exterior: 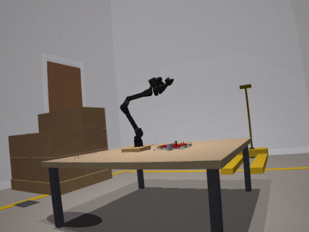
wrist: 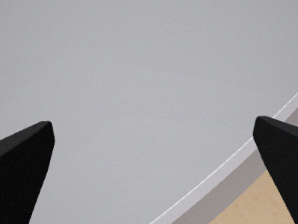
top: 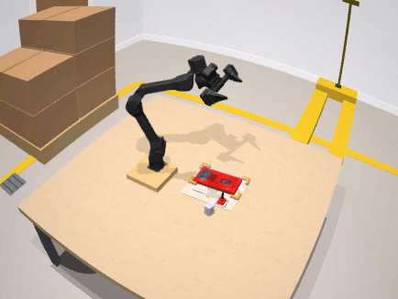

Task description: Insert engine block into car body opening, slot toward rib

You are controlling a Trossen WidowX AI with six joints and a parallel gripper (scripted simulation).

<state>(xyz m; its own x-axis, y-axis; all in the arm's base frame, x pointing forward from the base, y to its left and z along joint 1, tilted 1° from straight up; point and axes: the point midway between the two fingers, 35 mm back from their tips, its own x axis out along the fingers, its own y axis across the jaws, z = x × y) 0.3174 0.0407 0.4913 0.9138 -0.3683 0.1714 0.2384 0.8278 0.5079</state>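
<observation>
Right now my gripper tip is 51 cm above the grey engine block and 12 cm to the left of it.
</observation>
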